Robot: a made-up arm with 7 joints. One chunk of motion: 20 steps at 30 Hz.
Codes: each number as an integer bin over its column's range. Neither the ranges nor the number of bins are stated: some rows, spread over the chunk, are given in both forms.
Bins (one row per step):
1: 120 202 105 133 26 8 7
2: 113 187 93 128 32 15 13
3: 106 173 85 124 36 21 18
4: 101 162 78 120 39 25 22
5: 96 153 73 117 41 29 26
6: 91 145 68 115 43 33 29
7: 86 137 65 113 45 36 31
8: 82 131 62 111 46 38 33
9: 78 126 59 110 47 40 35
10: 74 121 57 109 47 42 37
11: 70 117 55 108 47 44 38
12: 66 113 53 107 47 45 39
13: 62 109 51 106 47 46 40
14: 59 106 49 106 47 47 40
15: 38 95 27 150 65 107 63
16: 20 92 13 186 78 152 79
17: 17 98 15 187 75 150 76
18: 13 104 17 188 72 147 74
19: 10 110 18 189 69 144 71
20: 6 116 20 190 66 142 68
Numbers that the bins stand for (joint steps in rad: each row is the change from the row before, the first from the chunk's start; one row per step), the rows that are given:
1: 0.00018 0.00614 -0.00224 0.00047 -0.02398 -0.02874 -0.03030
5: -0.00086 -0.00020 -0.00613 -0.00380 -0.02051 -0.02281 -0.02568
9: -0.00164 -0.00369 -0.00783 -0.00567 -0.01913 -0.01971 -0.02349
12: -0.00215 -0.00538 -0.00856 -0.00647 -0.01913 -0.01829 -0.02252
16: -0.00414 -0.00809 -0.01342 0.01460 -0.01195 0.01192 -0.01279
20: -0.00474 -0.00499 -0.01257 0.01567 -0.01473 0.00909 -0.01547
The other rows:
2: -0.00013 0.00420 -0.00369 -0.00087 -0.02260 -0.02676 -0.02884
3: -0.00043 0.00239 -0.00467 -0.00193 -0.02167 -0.02507 -0.02762
4: -0.00064 0.00096 -0.00552 -0.00300 -0.02098 -0.02394 -0.02665
6: -0.00107 -0.00124 -0.00673 -0.00433 -0.02005 -0.02168 -0.02495
7: -0.00129 -0.00227 -0.00710 -0.00487 -0.01959 -0.02084 -0.02446
8: -0.00146 -0.00305 -0.00746 -0.00540 -0.01936 -0.02027 -0.02398
10: -0.00181 -0.00434 -0.00807 -0.00593 -0.01913 -0.01914 -0.02300
11: -0.00198 -0.00486 -0.00831 -0.00620 -0.01913 -0.01858 -0.02276
13: -0.00233 -0.00589 -0.00880 -0.00673 -0.01913 -0.01801 -0.02227
14: -0.00245 -0.00628 -0.00904 -0.00673 -0.01913 -0.01773 -0.02227
15: -0.00336 -0.00771 -0.01172 0.00500 -0.01496 -0.00079 -0.01668
17: -0.00427 -0.00732 -0.01318 0.01487 -0.01265 0.01135 -0.01352
18: -0.00444 -0.00654 -0.01293 0.01513 -0.01334 0.01051 -0.01401
19: -0.00457 -0.00576 -0.01281 0.01540 -0.01404 0.00966 -0.01474

